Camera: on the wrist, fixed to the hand. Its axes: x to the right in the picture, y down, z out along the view.
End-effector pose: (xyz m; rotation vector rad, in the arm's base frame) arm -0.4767 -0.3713 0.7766 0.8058 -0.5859 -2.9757
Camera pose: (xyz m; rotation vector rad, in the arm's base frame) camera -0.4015 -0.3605 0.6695 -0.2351 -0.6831 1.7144
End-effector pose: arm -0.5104 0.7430 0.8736 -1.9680 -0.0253 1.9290
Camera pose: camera -0.3830 0.7597 0.9007 -0.9471 -1.7494 1.2027
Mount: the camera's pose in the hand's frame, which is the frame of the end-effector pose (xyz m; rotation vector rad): -0.0143 -0.0550 -0.1184 -0.5936 -0.4613 -1.4930
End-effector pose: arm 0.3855 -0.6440 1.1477 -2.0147 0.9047 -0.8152
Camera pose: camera 0.3030 -0.6524 1.2495 2.7699 0.8323 0.6343
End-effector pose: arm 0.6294 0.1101 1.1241 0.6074 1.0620 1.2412
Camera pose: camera 0.5492 0.0625 1.0316 -0.3816 0.4341 0.0145
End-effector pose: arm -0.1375 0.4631 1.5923 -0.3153 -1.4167 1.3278
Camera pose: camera -0.0106 0.4959 1.6011 0.6455 -1.7532 -0.2819
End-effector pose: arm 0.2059 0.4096 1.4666 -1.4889 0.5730 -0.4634
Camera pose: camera 0.1250 0.3230 1.5231 -2.3347 -0.9859 -1.0726
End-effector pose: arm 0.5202 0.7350 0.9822 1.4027 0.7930 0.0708
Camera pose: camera 0.4246 0.8167 0.9444 0.0221 1.1125 -1.0428
